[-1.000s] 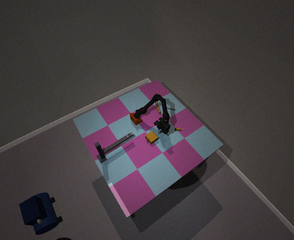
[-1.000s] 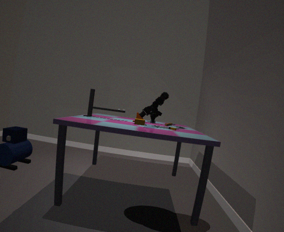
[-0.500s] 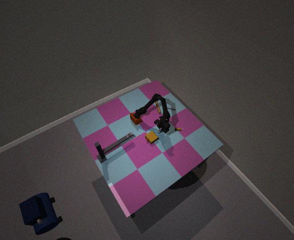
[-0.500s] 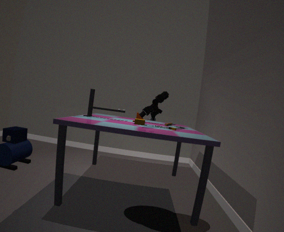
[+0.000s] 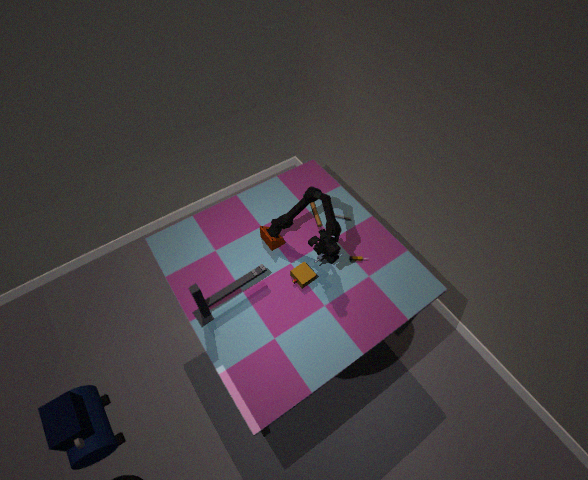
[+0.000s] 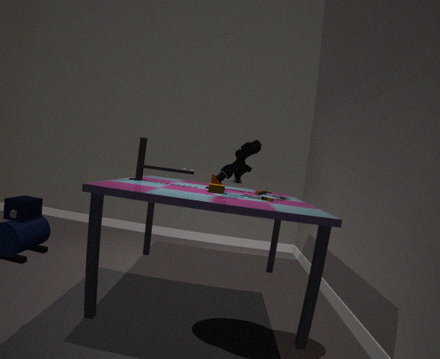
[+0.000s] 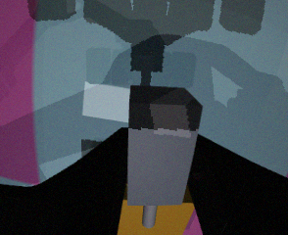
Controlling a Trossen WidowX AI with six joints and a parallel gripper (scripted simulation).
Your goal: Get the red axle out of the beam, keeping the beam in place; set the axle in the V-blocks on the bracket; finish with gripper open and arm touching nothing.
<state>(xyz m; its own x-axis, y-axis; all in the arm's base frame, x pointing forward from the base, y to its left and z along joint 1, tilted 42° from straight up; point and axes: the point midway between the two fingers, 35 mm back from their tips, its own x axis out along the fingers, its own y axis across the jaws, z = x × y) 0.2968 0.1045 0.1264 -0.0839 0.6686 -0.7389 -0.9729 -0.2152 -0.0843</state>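
Right now the yellow block is 2 cm ahead of my gripper tip, 13 cm to the right of it and 6 cm below it. Also, from my gripper tip: screwdriver (8 cm ahead, 22 cm to the left, 7 cm below); grey rod (23 cm behind, 31 cm to the left, 8 cm below).
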